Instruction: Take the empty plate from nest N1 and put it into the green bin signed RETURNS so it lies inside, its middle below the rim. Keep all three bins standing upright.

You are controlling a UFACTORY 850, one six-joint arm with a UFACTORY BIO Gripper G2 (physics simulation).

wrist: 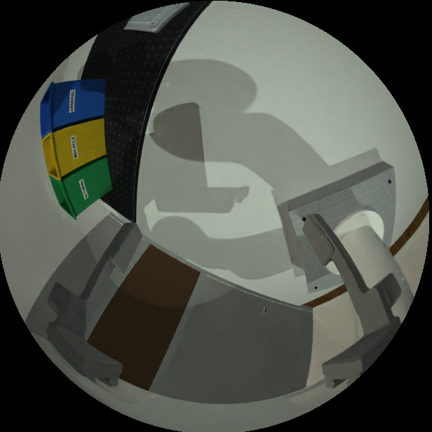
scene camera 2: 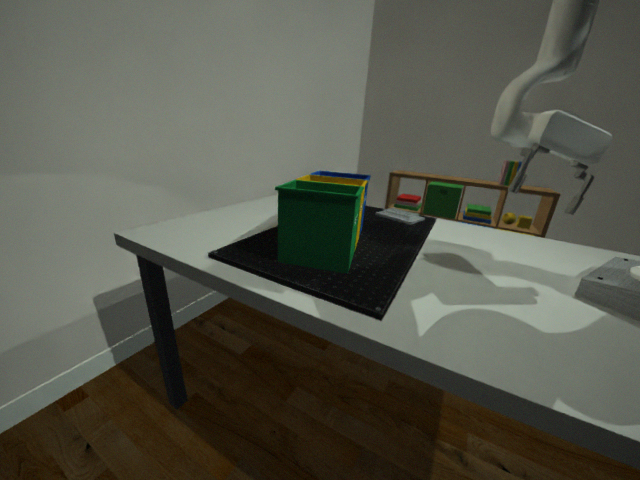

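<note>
My gripper [scene camera 2: 542, 200] [wrist: 222, 227] is open and empty, high above the white table, to the right of the bins in the scene view. The green bin [scene camera 2: 316, 227] [wrist: 98, 184], signed RETURNS in the wrist view, stands upright at the near end of the bin row. The yellow bin [scene camera 2: 336, 180] [wrist: 92, 145], signed RECYCLE, and the blue bin [scene camera 2: 341, 174] [wrist: 91, 100], signed GENERAL, stand upright beyond it. A flat, clear plate-like piece [scene camera 2: 400, 215] [wrist: 154, 19] lies at the far part of the black board; I cannot tell if it is the empty plate. No N1 marking can be read.
The black board [scene camera 2: 392, 258] [wrist: 135, 75] lies under the bins. The grey base plate [scene camera 2: 610, 281] [wrist: 345, 192] of the arm sits at the right of the table. A wooden shelf [scene camera 2: 454, 180] stands behind the table. A wall rises behind the bins.
</note>
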